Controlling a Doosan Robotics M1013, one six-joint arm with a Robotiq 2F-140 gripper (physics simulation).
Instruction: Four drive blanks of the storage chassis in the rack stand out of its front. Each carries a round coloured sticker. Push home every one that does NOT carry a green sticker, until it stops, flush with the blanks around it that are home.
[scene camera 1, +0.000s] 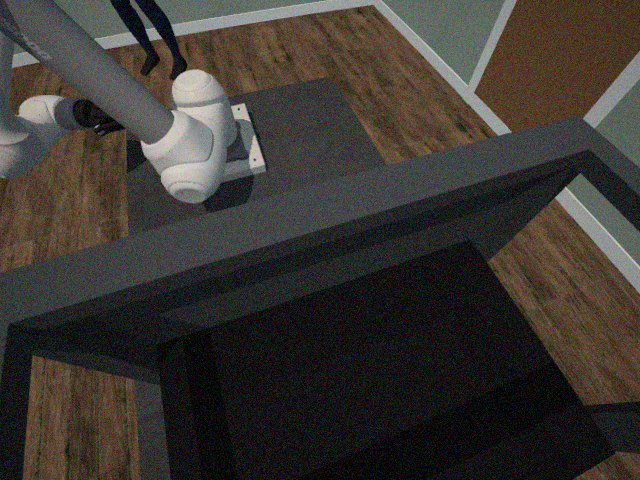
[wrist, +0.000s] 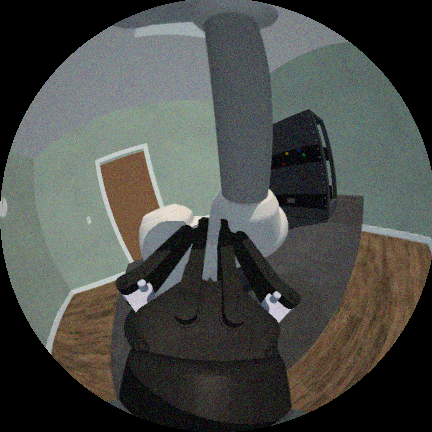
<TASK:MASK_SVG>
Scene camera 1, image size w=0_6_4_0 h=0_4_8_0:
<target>my gripper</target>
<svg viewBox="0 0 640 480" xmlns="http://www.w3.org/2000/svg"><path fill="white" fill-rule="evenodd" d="M73 105L72 111L75 120L83 127L95 128L94 132L100 136L126 129L90 100L78 100Z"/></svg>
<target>rack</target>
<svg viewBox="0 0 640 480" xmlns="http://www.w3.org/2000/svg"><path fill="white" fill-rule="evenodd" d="M640 168L583 118L576 115L337 178L0 272L0 480L23 480L32 356L160 385L171 480L573 480L615 455L615 452L640 454L640 401L583 405L487 263L580 173L640 232Z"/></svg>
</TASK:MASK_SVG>
